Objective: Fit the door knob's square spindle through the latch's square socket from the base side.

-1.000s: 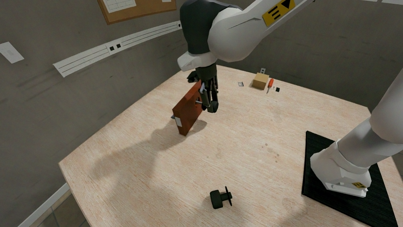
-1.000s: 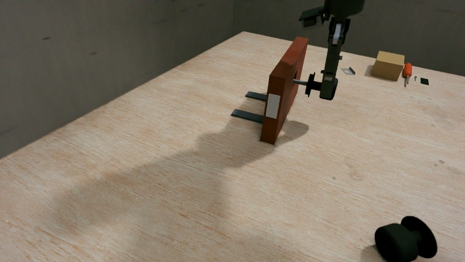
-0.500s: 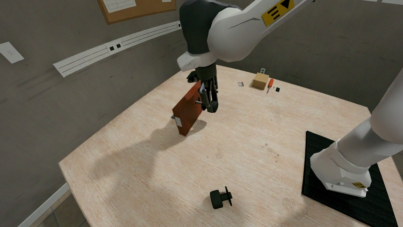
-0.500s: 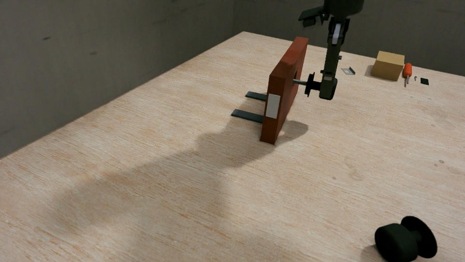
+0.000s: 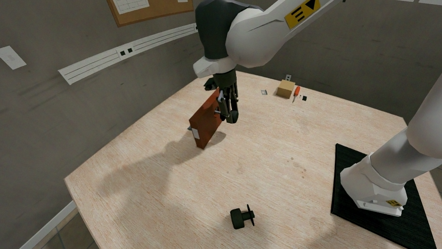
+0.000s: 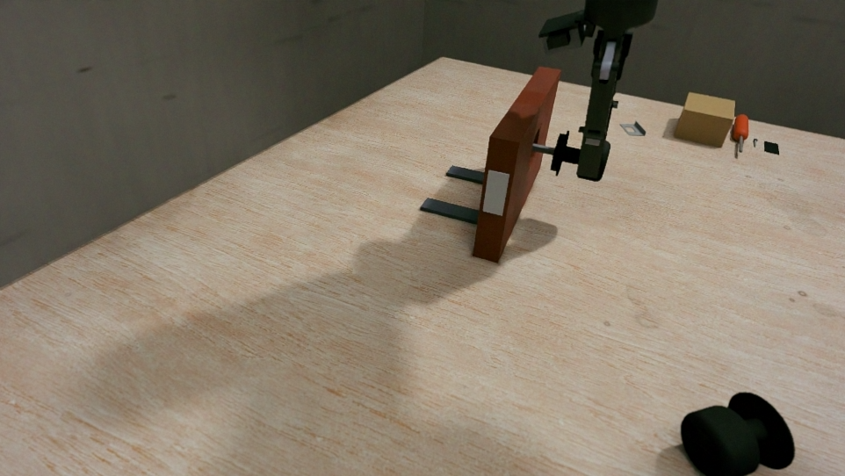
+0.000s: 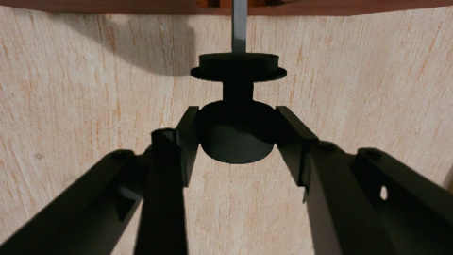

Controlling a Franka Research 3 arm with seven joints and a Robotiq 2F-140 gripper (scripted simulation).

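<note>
Now: the black door knob 4 cm ahead of my hand and 3 cm below it. Also, from my hand: red-brown wooden door slab (10 cm ahead, 3 cm below); then grey latch plate (9 cm ahead, 15 cm to the left, 3 cm below); then tan box (17 cm behind, 49 cm to the right, 10 cm below).
</note>
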